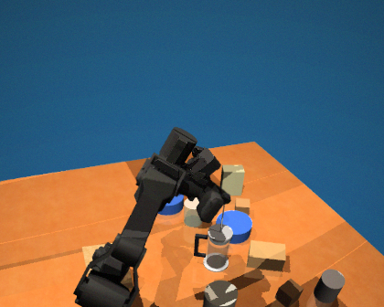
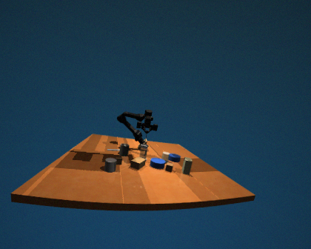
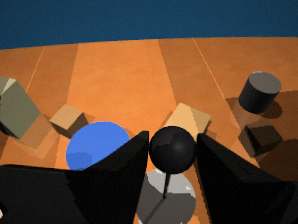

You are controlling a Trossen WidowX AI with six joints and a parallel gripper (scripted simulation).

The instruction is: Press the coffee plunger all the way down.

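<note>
Now: gripper tip 20 mm past the coffee press, 10 mm to the right of it and 130 mm above it. Round my gripper tip: grey cylinder (270 mm ahead, 210 mm to the right, 210 mm below); then white cylinder (50 mm behind, 170 mm to the right, 200 mm below); then tan box (140 mm ahead, 30 mm to the right, 220 mm below).
</note>
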